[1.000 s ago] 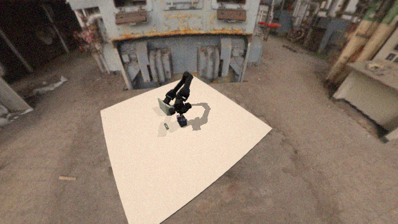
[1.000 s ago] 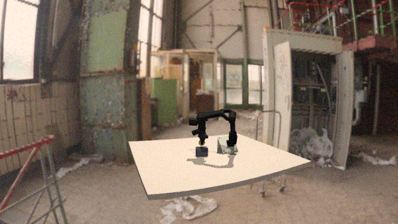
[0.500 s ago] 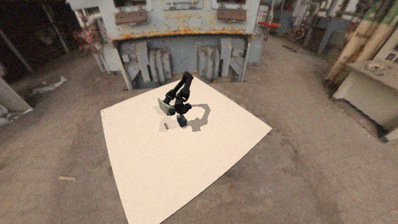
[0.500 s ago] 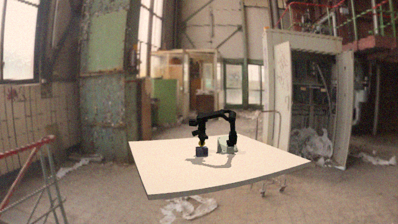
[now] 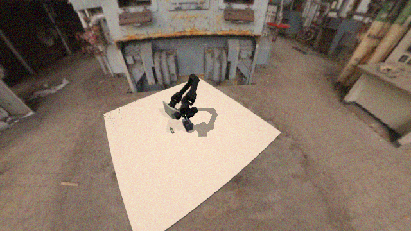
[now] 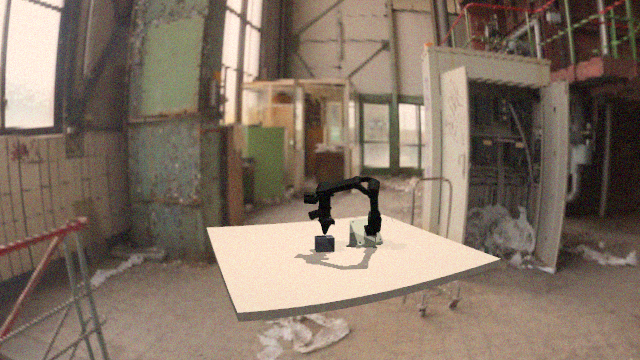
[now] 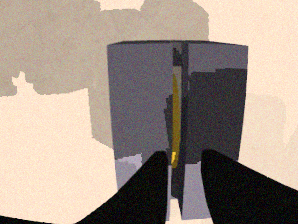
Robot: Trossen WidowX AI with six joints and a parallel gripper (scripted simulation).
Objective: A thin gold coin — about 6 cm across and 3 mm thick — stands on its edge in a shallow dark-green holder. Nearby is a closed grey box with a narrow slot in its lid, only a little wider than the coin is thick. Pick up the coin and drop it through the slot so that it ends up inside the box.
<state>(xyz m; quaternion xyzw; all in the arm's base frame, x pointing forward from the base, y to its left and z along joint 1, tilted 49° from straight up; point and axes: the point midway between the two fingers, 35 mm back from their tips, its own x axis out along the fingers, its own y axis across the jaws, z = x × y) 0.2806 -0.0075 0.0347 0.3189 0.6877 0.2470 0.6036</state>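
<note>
Now: gripper tip 50 mm above the gold coin.
</note>
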